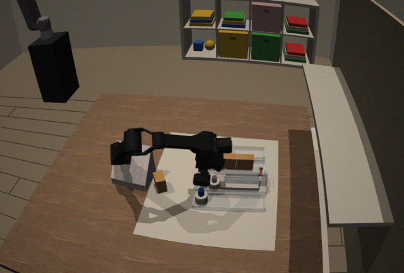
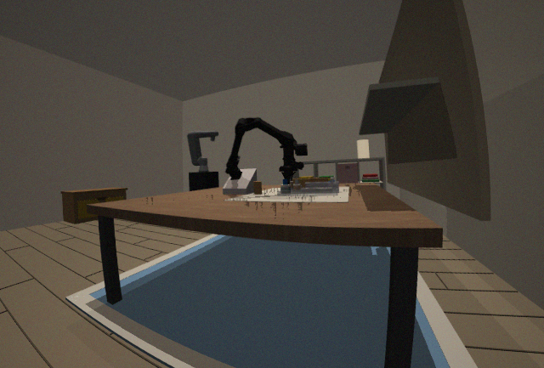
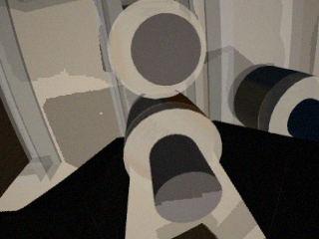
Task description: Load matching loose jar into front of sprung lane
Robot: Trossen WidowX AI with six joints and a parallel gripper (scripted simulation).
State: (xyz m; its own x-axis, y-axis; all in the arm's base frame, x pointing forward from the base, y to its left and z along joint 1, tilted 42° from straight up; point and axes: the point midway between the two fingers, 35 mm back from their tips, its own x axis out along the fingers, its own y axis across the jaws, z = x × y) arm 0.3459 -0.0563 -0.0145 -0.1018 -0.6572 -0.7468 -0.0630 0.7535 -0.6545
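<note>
The blue-lidded jar lies 80 mm to the right of my gripper tip. Also, from my gripper tip: orange box (180 mm behind, 20 mm to the right, 10 mm below); clear sprung lane (140 mm ahead, 30 mm to the left, 30 mm below).
</note>
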